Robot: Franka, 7 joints.
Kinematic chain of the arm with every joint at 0, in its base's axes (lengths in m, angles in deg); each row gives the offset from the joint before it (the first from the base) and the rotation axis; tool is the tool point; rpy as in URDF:
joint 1: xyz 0 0 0.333 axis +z
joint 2: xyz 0 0 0 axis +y
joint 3: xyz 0 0 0.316 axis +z
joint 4: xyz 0.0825 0 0 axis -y
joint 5: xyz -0.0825 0 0.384 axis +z
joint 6: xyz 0 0 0 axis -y
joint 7: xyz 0.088 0 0 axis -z
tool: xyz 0 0 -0.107 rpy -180 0 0
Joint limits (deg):
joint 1: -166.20..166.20
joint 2: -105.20..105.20
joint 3: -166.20..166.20
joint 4: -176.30..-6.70
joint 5: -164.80..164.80
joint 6: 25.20..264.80
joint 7: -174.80..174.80
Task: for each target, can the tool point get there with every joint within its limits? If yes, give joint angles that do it. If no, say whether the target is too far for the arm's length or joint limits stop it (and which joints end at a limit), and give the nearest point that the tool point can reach.
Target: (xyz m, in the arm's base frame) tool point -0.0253 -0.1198 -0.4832
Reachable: no: joint limits stop it (at a limit: joint 2) | nearest point -0.0323 -0.1530 -0.3454 | short by 0.142 m
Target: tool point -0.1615 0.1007 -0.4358
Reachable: no: joint limits stop it (at a limit: joint 2) | nearest point -0.1721 0.1073 -0.3546 | short by 0.082 m
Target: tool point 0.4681 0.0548 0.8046
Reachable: yes | joints 82.33 67.04 -136.20 -101.56 86.67 114.60 90.04
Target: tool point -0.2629 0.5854 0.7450
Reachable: yes | joints -11.76 -68.37 69.21 -80.46 65.68 160.87 8.14
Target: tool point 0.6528 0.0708 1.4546
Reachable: no: too far | nearest point 0.4309 0.0467 1.0734 | short by 0.442 m
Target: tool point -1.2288 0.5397 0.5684
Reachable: no: too far | nearest point -0.7737 0.3398 0.4812 | short by 0.505 m
